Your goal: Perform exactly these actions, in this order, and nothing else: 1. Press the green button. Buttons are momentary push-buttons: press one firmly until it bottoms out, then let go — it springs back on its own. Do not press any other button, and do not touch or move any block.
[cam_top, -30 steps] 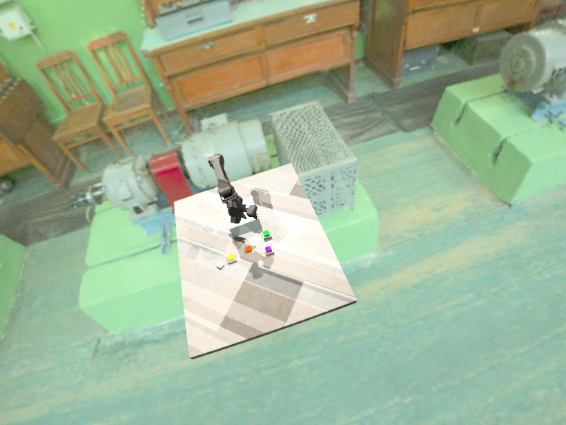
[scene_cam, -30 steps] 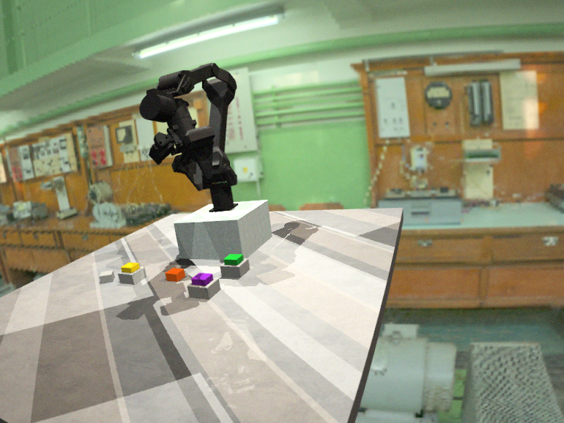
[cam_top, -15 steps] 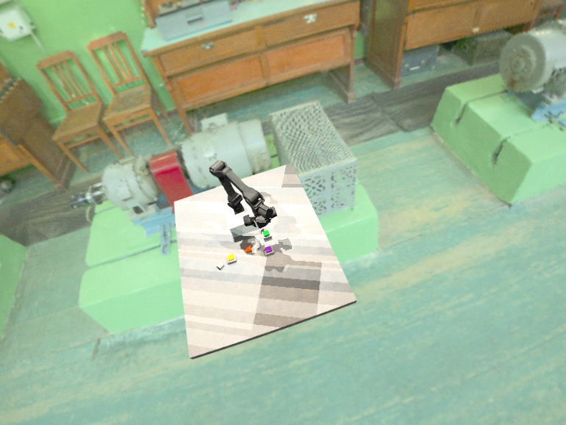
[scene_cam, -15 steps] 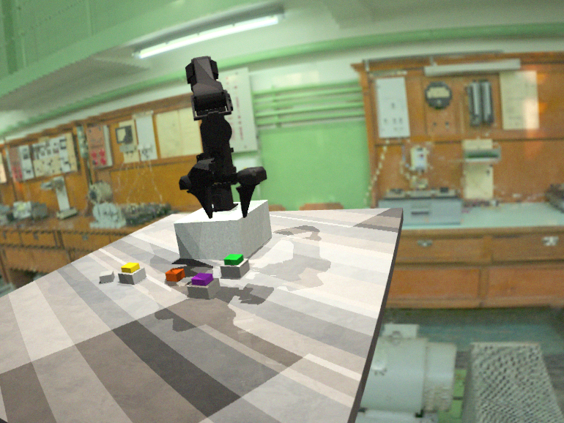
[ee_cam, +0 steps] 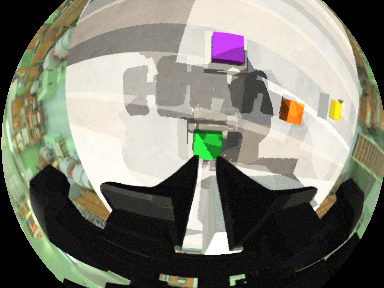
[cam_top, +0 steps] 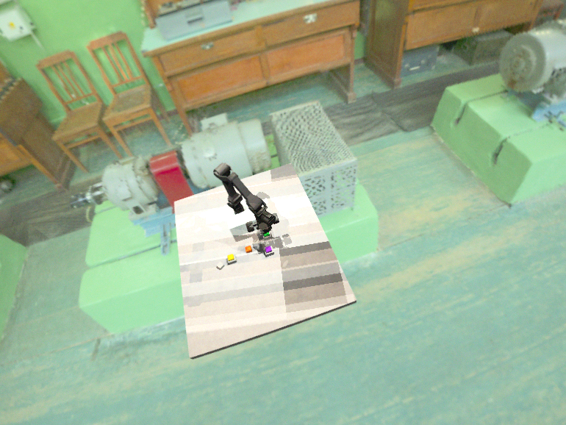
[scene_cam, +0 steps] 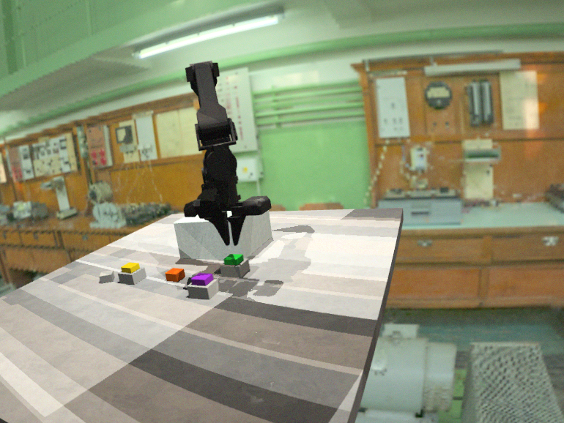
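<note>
The green button is 30 mm below my gripper tip. Round my gripper tip: yellow button 60 mm ahead, 250 mm to the right, 30 mm below; orange block 40 mm ahead, 140 mm to the right, 60 mm below; purple button 110 mm ahead, 30 mm to the right, 30 mm below.
</note>
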